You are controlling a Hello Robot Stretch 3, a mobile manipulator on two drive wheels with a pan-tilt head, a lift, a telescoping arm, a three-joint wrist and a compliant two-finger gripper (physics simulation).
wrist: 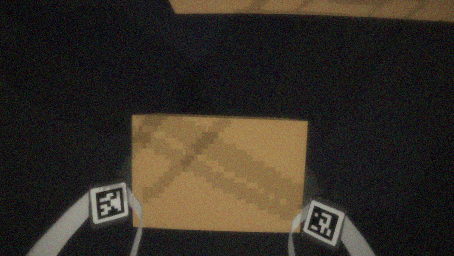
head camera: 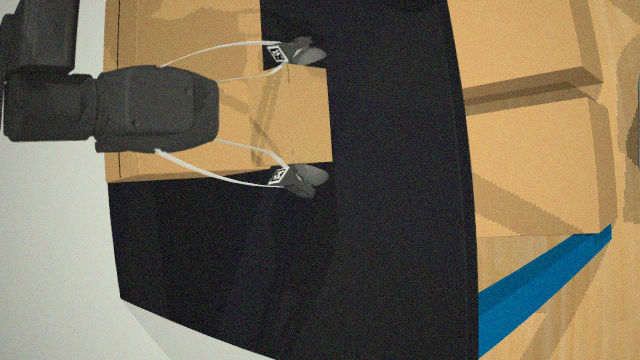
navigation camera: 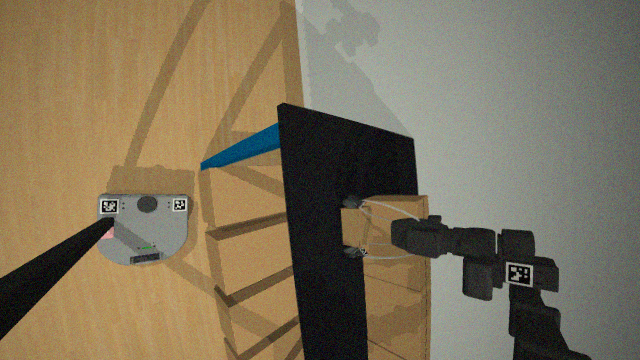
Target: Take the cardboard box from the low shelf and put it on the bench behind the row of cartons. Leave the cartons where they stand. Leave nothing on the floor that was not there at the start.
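Seen in the pictures: gripper, fingertip midpoint: (wrist: 220,177) (head camera: 320,115) (navigation camera: 344,225); robot's base, origin of the base link: (navigation camera: 147,203).
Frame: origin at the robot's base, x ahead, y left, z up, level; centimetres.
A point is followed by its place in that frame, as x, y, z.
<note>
The cardboard box (head camera: 310,135) {-0.4, -36.5, 98.5} (navigation camera: 351,220) {-0.7, -36.5, 98.9} (wrist: 220,150) {-2.1, -41.0, 100.9} is small and tan. My gripper (head camera: 314,115) {-2.4, -38.1, 95.6} (navigation camera: 353,226) {-2.4, -38.1, 95.6} (wrist: 220,177) {-2.4, -38.1, 95.6} is shut on it, one finger against each of two opposite sides. It is held over the black bench top (head camera: 400,200) {5.7, -31.5, 91.4} (navigation camera: 345,160) {15.4, -44.5, 91.4} (wrist: 225,65) {-1.7, -47.1, 91.4}; how high its underside hangs is hidden. The row of cartons (head camera: 200,30) {-13.4, -53.2, 100.9} (navigation camera: 395,320) (wrist: 300,9) {-7.4, -52.4, 92.6} stands along one side of the bench top. In the head view the box overlaps the end carton. In the wrist view a dark gap shows between them. The low shelf cannot be made out for certain.
More large cartons (head camera: 530,165) {4.2, -41.2, 27.0} (navigation camera: 250,190) {7.2, -45.0, 27.0} stand lower down along the bench's other long edge. A blue leg (head camera: 542,295) {22.0, -25.0, 62.2} (navigation camera: 240,147) {21.5, -25.0, 61.3} slants out beneath the bench. My grey base (navigation camera: 145,230) {-11.2, 0.5, 16.0} is on the wood floor beside them. A pale grey surface (head camera: 50,250) {23.9, -115.7, 107.8} (navigation camera: 500,100) {48.3, -112.5, 133.4} lies past the carton row.
</note>
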